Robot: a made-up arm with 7 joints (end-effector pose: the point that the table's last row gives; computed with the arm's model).
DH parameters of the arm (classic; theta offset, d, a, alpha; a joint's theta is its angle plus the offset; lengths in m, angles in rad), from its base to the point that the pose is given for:
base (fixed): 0 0 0 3.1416
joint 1: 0 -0.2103 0 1.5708
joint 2: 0 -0.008 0 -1.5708
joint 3: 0 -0.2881 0 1.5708
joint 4: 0 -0.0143 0 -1.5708
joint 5: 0 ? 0 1.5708
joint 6: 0 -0.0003 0 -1.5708
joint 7: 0 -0.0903 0 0
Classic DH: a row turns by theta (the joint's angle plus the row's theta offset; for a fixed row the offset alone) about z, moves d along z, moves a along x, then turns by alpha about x.
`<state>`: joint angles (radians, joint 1 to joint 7).
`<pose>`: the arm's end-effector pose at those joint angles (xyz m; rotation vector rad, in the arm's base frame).
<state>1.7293 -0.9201 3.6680 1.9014 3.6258 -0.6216 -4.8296</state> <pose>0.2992 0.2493 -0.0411 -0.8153 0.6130 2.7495</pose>
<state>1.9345 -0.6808 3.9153 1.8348 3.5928 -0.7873 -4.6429</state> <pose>0.4270 0.1567 0.1025 -0.8069 0.6054 2.3716</pose>
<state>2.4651 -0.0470 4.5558 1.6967 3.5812 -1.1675 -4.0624</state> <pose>0.3008 -0.3288 0.3643 -0.3400 0.4956 1.5667</pose>
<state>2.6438 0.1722 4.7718 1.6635 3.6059 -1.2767 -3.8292</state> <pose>0.1130 -0.4318 0.3632 -0.1368 0.3476 1.3816</pose>
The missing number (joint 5, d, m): -0.4282
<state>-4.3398 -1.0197 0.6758 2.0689 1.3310 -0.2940 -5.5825</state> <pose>-0.3188 -0.0351 0.5439 0.8697 2.2907 1.2613</pose>
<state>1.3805 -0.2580 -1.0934 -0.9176 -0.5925 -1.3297 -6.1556</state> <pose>-0.4342 0.1733 0.6648 1.3145 0.9069 2.5357</pose>
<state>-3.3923 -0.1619 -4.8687 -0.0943 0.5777 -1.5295 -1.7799</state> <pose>0.1233 -0.0841 0.9146 0.1746 2.1598 2.0970</pose>
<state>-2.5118 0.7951 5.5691 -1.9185 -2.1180 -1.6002 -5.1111</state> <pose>0.2418 0.2562 0.5235 1.3610 -1.0809 1.1779</pose>
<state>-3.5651 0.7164 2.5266 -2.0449 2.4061 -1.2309 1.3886</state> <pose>-0.2572 -0.3448 0.0616 0.3560 1.3606 0.8599</pose>
